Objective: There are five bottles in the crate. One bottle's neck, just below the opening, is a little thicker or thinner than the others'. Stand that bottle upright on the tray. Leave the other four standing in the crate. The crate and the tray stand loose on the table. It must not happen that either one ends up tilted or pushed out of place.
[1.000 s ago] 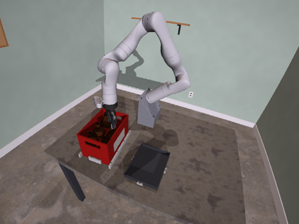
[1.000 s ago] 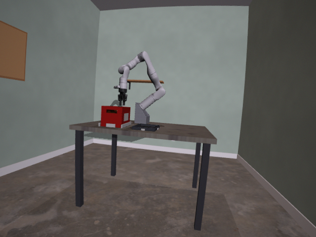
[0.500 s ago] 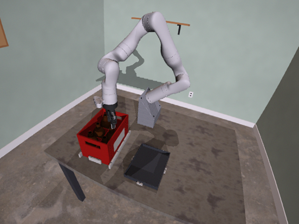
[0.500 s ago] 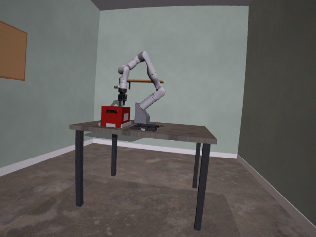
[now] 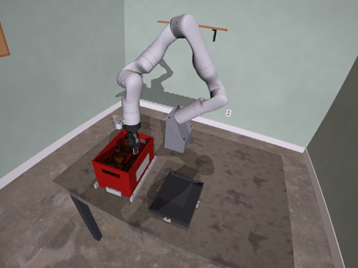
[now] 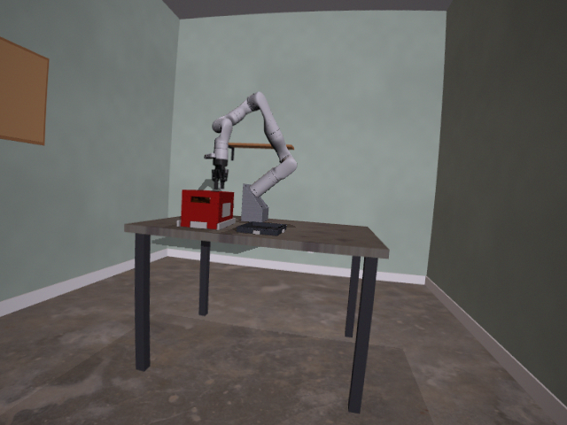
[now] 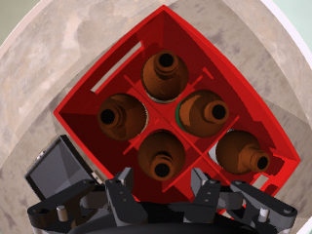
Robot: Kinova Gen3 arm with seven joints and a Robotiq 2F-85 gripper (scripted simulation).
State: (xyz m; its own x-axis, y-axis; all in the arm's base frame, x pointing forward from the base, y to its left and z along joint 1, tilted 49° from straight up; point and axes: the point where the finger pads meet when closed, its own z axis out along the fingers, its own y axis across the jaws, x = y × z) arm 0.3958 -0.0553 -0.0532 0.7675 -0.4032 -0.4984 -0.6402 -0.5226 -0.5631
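Right now the crate is 120 mm below my hand and 50 mm to the right of it. Also, from my hand: dark tray (250 mm to the left, 190 mm below, 30 mm ahead).
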